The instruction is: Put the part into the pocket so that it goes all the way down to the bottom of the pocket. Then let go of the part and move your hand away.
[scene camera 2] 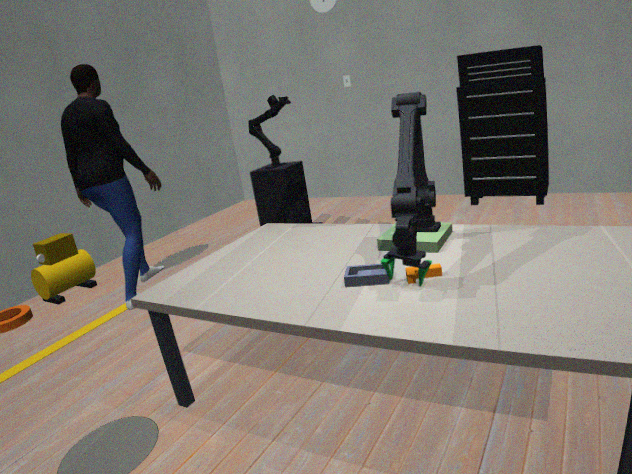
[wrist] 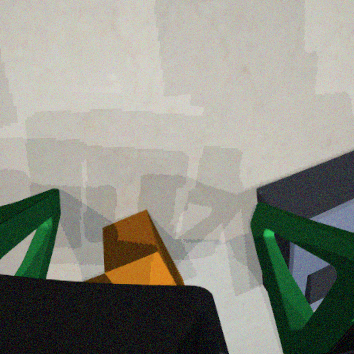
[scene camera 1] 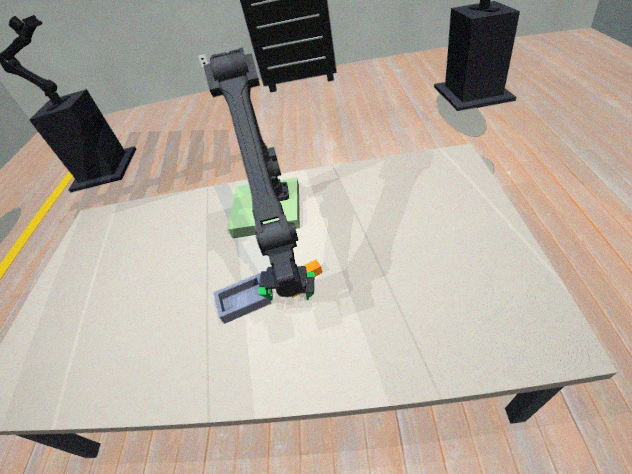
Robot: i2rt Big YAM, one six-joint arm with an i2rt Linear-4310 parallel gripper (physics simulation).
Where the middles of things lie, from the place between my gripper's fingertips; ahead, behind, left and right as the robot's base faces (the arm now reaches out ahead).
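I find the pocket (scene camera 1: 241,298) 130 mm to the right of my hand, 20 mm behind it and 10 mm above it. The orange part (wrist: 133,252) is 10 mm above my hand too, but 40 mm to the left of it and 50 mm behind it.
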